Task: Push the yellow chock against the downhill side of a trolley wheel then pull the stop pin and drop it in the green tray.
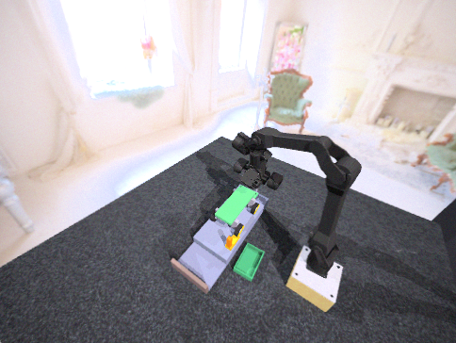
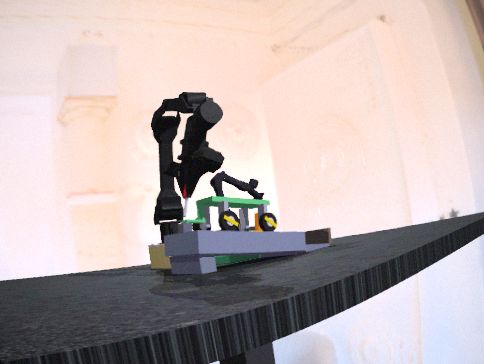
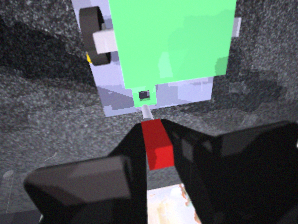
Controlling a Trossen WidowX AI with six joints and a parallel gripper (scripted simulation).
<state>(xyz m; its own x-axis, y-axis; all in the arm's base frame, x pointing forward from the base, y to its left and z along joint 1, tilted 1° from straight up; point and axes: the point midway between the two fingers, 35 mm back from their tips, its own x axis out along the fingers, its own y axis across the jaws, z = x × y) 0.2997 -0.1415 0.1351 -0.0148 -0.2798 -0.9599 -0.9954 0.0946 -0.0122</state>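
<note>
My gripper tip is now 9 cm past the green tray, 22 cm to the right of it and 18 cm above it. The rest, counted from my gripper tip: green trolley (3 cm ahead, 11 cm to the left, 6 cm below); then red-headed stop pin (right at my gripper tip); then ramp (3 cm ahead, 11 cm to the left, 12 cm below).
</note>
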